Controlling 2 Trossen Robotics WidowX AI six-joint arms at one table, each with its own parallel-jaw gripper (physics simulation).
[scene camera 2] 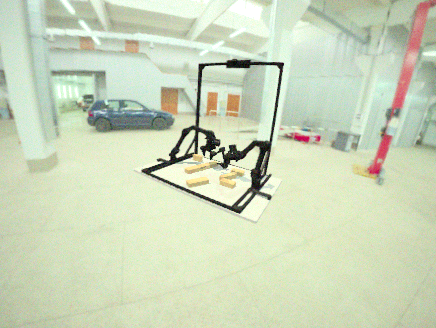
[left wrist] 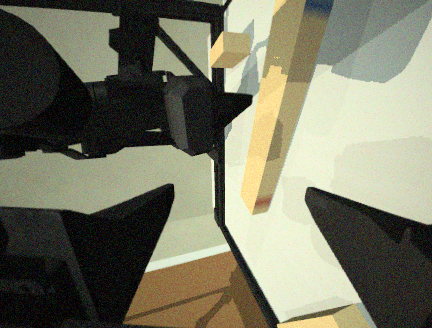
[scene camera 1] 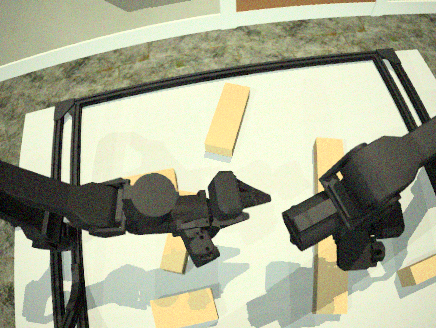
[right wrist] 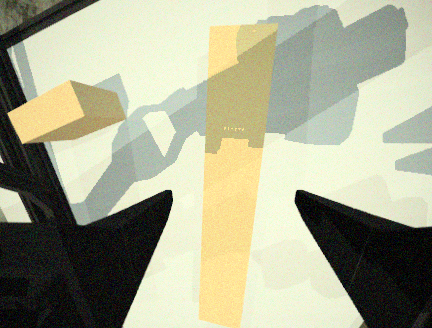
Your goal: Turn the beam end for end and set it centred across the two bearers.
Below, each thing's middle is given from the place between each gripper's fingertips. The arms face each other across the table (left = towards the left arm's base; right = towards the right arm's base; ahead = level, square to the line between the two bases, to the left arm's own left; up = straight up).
Labels:
The beam (scene camera 1: 330,284) lies 50 mm ahead of my right hand, 20 mm to the right of it and 80 mm below it.
Right now my left hand is 160 mm to the left of the beam, 130 mm above it and 30 mm past it.

